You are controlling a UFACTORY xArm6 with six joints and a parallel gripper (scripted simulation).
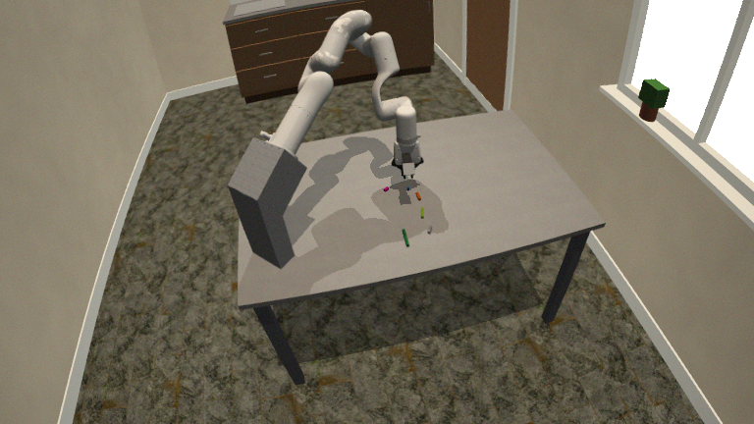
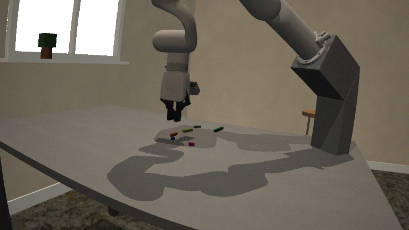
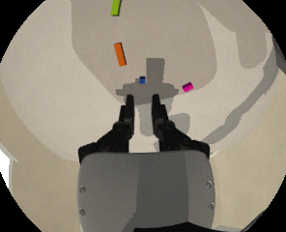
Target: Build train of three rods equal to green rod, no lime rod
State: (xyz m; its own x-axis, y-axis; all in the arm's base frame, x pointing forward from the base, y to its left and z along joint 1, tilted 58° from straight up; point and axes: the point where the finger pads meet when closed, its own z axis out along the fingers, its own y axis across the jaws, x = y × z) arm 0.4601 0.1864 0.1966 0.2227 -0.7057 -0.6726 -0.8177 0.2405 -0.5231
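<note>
The blue rod lies 90 mm below my hand. From my hand the other things lie so: lime rod 130 mm to the right, 90 mm below, 70 mm ahead; then orange rod 90 mm below, 50 mm ahead, 40 mm to the right; then magenta rod 90 mm below, 90 mm behind, 10 mm to the right.
</note>
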